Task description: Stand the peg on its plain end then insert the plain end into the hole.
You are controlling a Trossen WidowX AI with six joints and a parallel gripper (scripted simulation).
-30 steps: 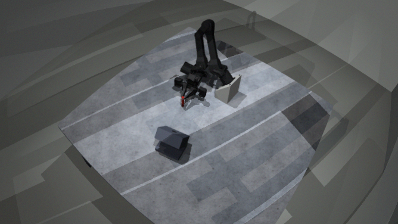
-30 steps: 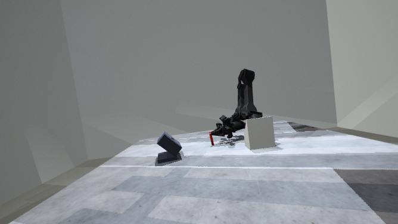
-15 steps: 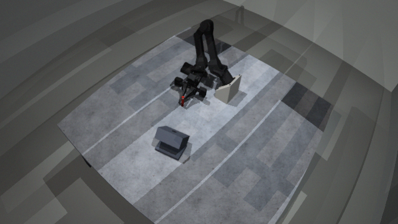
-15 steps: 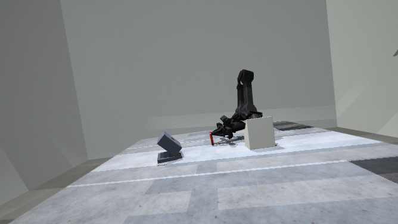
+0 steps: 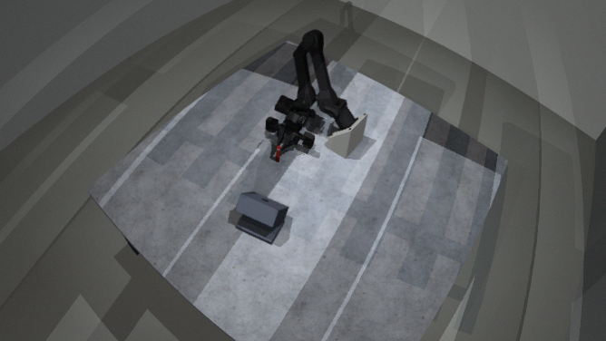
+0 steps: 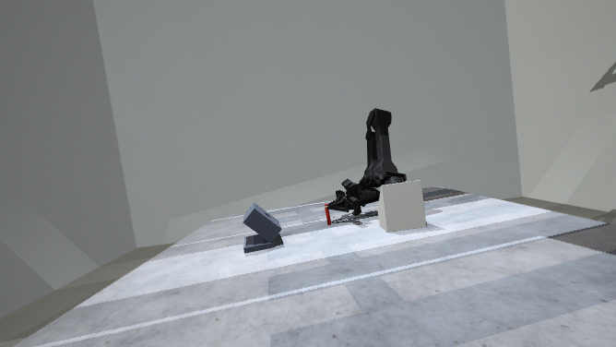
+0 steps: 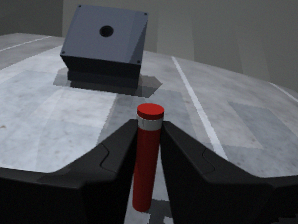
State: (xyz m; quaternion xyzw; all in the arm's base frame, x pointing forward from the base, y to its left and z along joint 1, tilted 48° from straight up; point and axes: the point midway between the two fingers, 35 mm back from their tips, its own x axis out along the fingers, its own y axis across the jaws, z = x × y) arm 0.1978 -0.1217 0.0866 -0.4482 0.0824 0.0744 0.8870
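Now: gripper tip 1 cm above the red peg. From my gripper tip the other things lie so: dark base plate 25 cm ahead, 12 cm to the left, 6 cm below; dark sloped panel 23 cm ahead, 12 cm to the left.
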